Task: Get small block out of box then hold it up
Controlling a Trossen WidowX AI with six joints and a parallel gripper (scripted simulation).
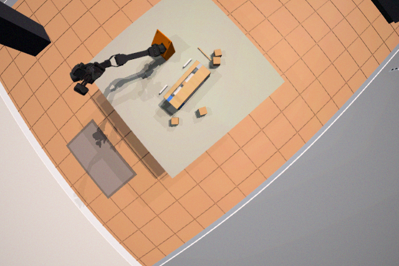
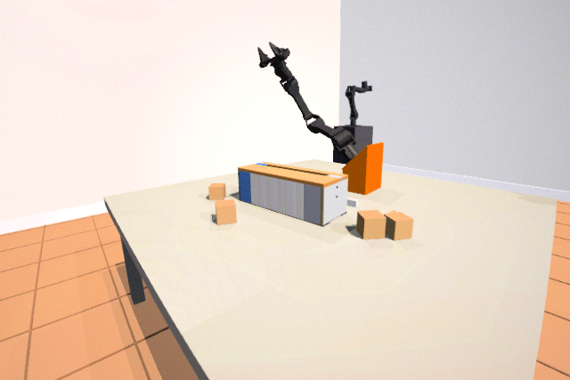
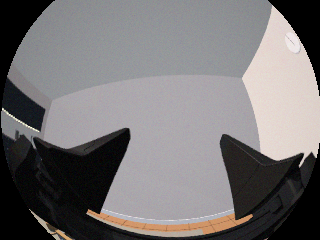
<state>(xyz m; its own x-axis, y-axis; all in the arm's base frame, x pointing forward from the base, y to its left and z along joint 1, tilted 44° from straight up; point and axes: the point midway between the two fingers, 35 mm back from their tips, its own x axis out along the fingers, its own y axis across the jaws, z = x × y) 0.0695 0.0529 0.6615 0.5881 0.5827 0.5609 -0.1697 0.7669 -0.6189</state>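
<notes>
The long box lies 120 mm ahead of my gripper tip, 400 mm to the left of it and 590 mm below it. From my gripper tip the other things lie so: tan block (130 mm ahead, 400 mm to the left, 570 mm below); thin stick (10 mm behind, 690 mm to the left, 650 mm below).
</notes>
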